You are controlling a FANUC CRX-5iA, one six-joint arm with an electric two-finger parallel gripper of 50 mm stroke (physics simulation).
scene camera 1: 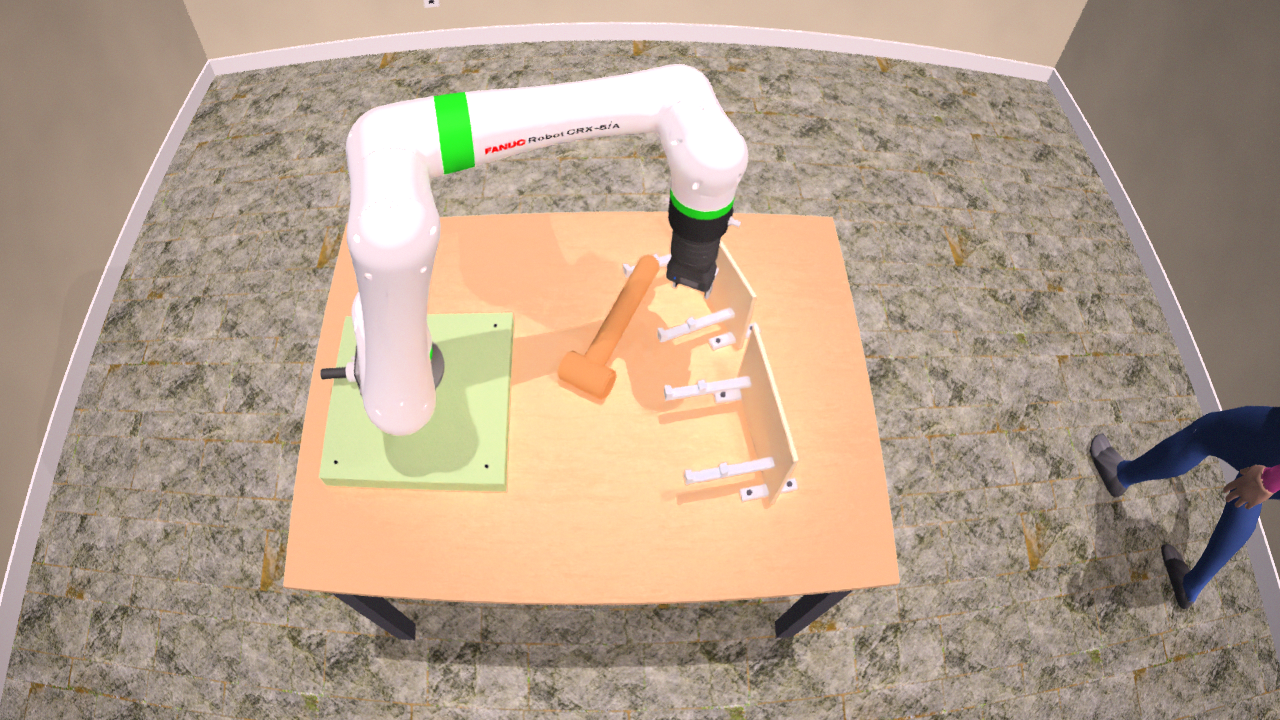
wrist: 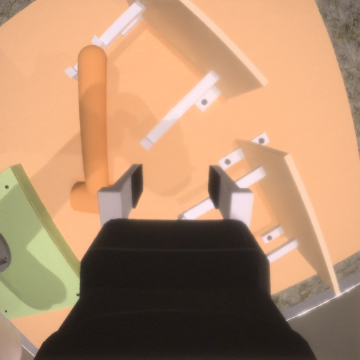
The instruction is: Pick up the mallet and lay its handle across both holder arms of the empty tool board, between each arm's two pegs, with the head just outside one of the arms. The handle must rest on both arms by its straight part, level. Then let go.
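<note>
The orange mallet lies aslant. Its handle end is over the far board's farther arm, between that arm's two pegs. Its head is lower, toward the green plate, and appears to be on the table. The handle is not over the far board's nearer arm. The far board stands upright. The near board has two arms with no tool on them. My gripper is open and empty, above and to the right of the handle in the scene view.
The robot stands on a green base plate at the left of the wooden table. Small screwed white brackets stand at the boards' feet. A person in blue trousers is right of the table, apart from it.
</note>
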